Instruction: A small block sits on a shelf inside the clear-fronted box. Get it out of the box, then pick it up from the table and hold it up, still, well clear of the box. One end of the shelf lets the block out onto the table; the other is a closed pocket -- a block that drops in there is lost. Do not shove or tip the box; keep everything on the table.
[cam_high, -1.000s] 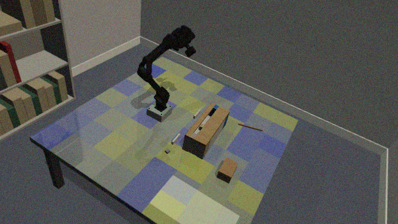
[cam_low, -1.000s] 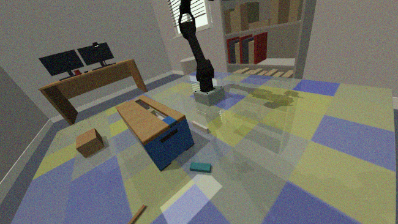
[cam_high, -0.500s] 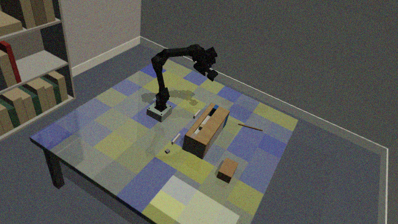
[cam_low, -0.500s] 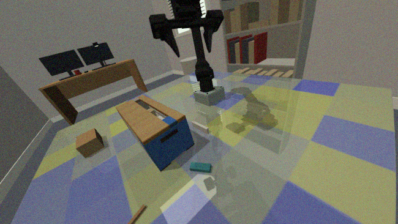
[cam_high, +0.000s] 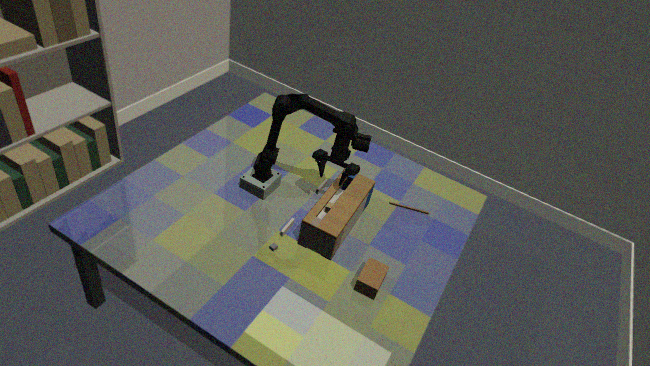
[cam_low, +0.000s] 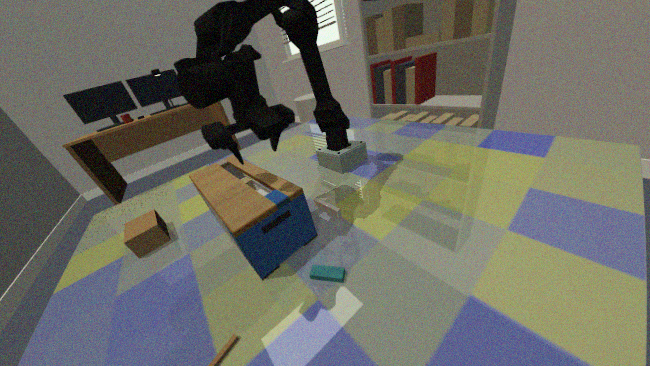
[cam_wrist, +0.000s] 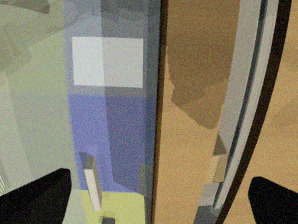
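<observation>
My gripper tip is 100 mm above the long box, 40 mm short of it and 30 mm to the left of it. The rest, counted from my gripper tip: brown carton (340 mm ahead, 180 mm to the right, 130 mm below); grey block (300 mm to the right, 160 mm below, 20 mm behind); thin rod (290 mm to the left, 260 mm ahead, 160 mm below).
</observation>
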